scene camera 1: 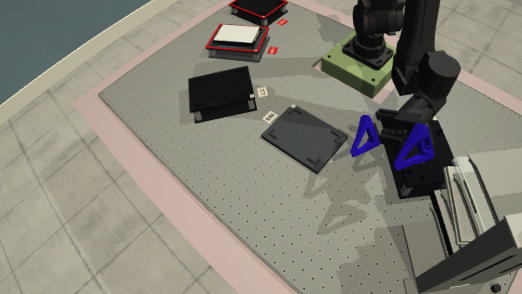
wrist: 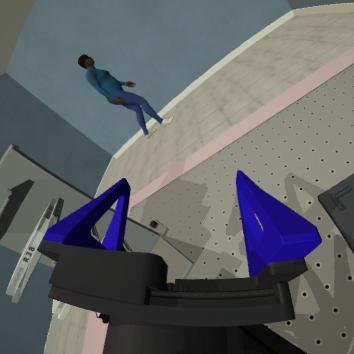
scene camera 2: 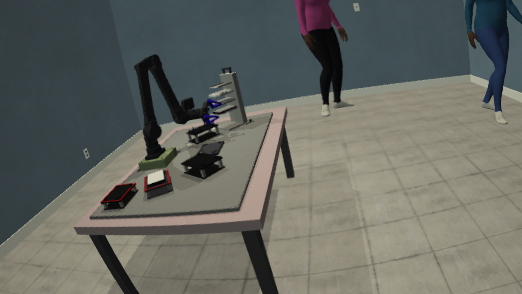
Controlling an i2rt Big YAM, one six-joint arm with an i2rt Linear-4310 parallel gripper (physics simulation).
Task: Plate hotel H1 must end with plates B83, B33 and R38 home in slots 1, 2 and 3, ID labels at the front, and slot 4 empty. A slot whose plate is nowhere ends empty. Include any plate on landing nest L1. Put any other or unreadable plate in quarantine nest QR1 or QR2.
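Places are measured from the arm's base along level axes (x left, y back, z up), in millimetres.
Where they show: gripper, fingertip midpoint: (scene camera 1: 372,160) (wrist: 179,179) (scene camera 2: 220,109); arm's base, origin of the base link: (scene camera 1: 367,53) (scene camera 2: 155,155).
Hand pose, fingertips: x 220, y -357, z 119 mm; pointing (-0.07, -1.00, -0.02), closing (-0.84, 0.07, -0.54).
Each offset is from my fingertips to the top centre of the thing. "pt": to the spot under its first point.
My gripper (scene camera 1: 376,161) (scene camera 2: 219,111) (wrist: 179,179) is open and empty, beside the plate hotel and above a black raised nest (scene camera 1: 422,175) (scene camera 2: 202,133). The grey hotel {pt dx +165, dy +34, dz +108 mm} (scene camera 1: 500,170) (scene camera 2: 233,95) (wrist: 45,182) holds light plates on its shelves; which slots are filled I cannot tell. One plate {dx +182, dy +33, dz +69 mm} (wrist: 29,260) reads R38 in the wrist view, left of the left finger. The other hotel labels cannot be read. Landing nest L1 {dx -429, dy +3, dz -100 mm} (scene camera 1: 220,90) (scene camera 2: 202,162) bears no plate. A white plate {dx -558, dy +181, dz -102 mm} (scene camera 1: 236,34) (scene camera 2: 156,176) lies on one red-edged nest {pt dx -572, dy +104, dz -119 mm} (scene camera 1: 215,49); the other red-edged nest {dx -646, dy +355, dz -110 mm} (scene camera 1: 260,7) (scene camera 2: 119,193) bears none.
A flat dark grey nest {dx -187, dy +45, dz -138 mm} (scene camera 1: 305,137) (scene camera 2: 212,148) (wrist: 345,205) lies between L1 and the black raised nest. The arm's green base (scene camera 1: 350,72) (scene camera 2: 157,160) stands at the table's side. Two people stand on the floor beyond the table.
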